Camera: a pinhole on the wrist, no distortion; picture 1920 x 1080 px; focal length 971.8 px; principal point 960.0 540.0 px. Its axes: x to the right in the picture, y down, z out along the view. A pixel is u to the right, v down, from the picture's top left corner.
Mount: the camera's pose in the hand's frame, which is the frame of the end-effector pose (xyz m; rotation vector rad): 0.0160 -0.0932 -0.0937 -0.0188 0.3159 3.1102
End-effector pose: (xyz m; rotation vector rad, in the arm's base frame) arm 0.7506 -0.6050 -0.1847 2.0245 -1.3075 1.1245
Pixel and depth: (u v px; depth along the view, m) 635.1 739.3 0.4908
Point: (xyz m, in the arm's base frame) 1.0277 -0.9574 -0.2610
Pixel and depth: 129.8 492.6 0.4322
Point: 0.9464 -1.0493 -0.0482
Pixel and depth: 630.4 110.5 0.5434
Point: 0.7163 -1.1059 -0.2442
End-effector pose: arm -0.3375 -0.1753 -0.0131 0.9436 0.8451 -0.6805
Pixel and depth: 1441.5 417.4 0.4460
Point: -0.2961 -0.4169 0.2945
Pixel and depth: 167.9 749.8 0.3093
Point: -0.2136 -0.4556 -0.2048
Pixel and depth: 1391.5 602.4 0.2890
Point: -0.3774 -0.3526 0.1269
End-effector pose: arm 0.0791 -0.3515 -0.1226 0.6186 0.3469 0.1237
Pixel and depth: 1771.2 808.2 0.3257
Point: -0.0785 -0.6293 0.0670
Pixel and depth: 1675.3 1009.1 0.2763
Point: -0.0279 -0.6367 -0.0130
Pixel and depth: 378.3 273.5 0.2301
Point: 0.2642 -0.3741 -0.0661
